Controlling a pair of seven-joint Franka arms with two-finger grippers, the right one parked.
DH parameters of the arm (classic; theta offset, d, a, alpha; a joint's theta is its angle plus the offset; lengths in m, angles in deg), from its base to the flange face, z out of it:
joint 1: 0 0.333 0 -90
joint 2: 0 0 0 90
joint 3: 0 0.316 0.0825 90
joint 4: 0 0 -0.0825 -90
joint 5: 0 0.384 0 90
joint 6: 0 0 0.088 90
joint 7: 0 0.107 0 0
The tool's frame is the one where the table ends.
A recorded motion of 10 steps. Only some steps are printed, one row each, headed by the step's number.
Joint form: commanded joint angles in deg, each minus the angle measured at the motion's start. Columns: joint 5, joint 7, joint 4, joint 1, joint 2, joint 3, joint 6.
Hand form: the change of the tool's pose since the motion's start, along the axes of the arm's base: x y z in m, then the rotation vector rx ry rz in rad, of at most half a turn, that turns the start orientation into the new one. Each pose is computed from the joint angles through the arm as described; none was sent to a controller.
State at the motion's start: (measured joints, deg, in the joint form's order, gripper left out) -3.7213 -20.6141 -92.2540 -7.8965 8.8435 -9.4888 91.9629
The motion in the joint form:
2: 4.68 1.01 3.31 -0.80 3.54 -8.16 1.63
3: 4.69 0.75 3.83 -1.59 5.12 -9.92 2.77
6: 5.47 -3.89 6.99 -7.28 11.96 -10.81 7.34
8: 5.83 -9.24 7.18 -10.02 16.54 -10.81 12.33
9: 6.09 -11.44 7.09 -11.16 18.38 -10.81 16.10
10: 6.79 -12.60 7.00 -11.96 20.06 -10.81 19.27
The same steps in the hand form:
2: -0.0087 -0.0778 -0.0044 0.0229 -0.0458 -0.1822
3: -0.0122 -0.1028 -0.0138 0.0068 -0.0451 -0.2193
6: -0.0140 -0.1738 -0.0538 -0.0206 -0.0515 -0.2438
8: -0.0136 -0.2076 -0.0962 -0.0323 -0.0504 -0.1911
9: -0.0127 -0.2232 -0.1125 -0.0503 -0.0735 -0.1668
10: -0.0111 -0.2342 -0.1280 -0.0613 -0.0948 -0.1588

